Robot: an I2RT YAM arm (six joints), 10 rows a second.
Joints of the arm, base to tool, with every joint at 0 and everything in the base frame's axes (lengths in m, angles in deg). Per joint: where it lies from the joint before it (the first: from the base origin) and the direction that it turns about. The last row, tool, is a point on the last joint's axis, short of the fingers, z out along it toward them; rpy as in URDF.
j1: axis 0 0 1 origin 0 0 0.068
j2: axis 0 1 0 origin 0.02 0.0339 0.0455
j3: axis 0 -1 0 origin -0.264 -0.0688 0
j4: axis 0 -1 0 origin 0.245 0.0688 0.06
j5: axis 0 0 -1 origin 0.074 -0.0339 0.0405
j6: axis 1 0 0 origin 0.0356 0 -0.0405
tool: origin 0 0 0 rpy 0 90 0
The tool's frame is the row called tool.
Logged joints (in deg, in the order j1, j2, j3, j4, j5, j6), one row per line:
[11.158 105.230 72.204 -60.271 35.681 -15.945]
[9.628 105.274 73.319 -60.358 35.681 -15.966]
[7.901 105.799 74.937 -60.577 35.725 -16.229]
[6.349 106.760 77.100 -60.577 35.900 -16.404]
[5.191 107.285 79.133 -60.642 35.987 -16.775]
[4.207 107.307 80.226 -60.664 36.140 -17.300]
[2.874 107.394 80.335 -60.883 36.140 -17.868]
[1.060 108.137 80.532 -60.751 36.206 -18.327]
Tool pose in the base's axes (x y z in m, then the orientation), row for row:
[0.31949 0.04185 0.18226 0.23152 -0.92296 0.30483 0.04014]
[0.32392 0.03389 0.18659 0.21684 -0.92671 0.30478 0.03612]
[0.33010 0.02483 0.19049 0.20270 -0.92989 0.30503 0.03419]
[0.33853 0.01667 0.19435 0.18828 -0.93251 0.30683 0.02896]
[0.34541 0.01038 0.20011 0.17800 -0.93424 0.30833 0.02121]
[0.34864 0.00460 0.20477 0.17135 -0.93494 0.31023 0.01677]
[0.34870 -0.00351 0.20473 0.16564 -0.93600 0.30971 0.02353]
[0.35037 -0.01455 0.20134 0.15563 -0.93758 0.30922 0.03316]
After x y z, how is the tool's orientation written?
As a quaternion, x y z w.
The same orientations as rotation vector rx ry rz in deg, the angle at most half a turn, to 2 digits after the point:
[40.64 -162.02 53.51]
[38.16 -163.08 53.63]
[35.71 -163.83 53.74]
[33.28 -164.83 54.23]
[31.61 -165.93 54.76]
[30.52 -166.52 55.25]
[29.38 -166.00 54.93]
[27.44 -165.29 54.51]

